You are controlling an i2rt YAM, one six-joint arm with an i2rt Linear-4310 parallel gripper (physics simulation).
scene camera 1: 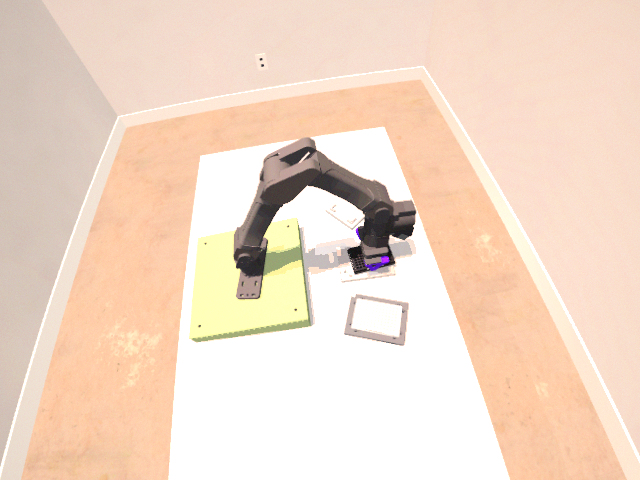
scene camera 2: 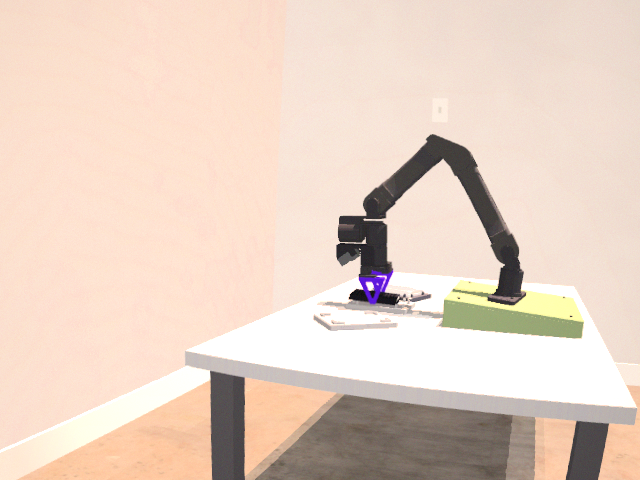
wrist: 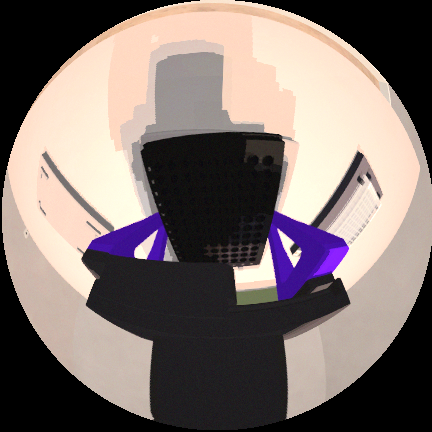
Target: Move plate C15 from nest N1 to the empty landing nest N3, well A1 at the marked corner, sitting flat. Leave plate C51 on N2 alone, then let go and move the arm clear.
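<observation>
The black well plate, taken as C15 (scene camera 1: 356, 261) (scene camera 2: 388, 298) (wrist: 215, 190), is between the purple fingers of my gripper (scene camera 1: 371, 258) (scene camera 2: 375, 296) (wrist: 217, 214), which is shut on its two sides. The plate looks about level, low over the middle pale nest (scene camera 1: 368, 276) (scene camera 2: 398, 309); whether it touches the seat is hidden. Another pale nest (scene camera 1: 345, 214) (scene camera 2: 356, 323) (wrist: 65, 200) is empty. The white plate, taken as C51 (scene camera 1: 377, 316) (wrist: 362, 210), sits on the dark grey nest (scene camera 1: 374, 338) (scene camera 2: 424, 296). Nest labels and the marked corner cannot be read.
The green-yellow base block (scene camera 1: 217, 289) (scene camera 2: 511, 320) carries the arm, beside the nests. The white table (scene camera 1: 310, 403) (scene camera 2: 413, 377) bears everything. The dark nest with the white plate and the empty pale nest lie on opposite sides of the held plate.
</observation>
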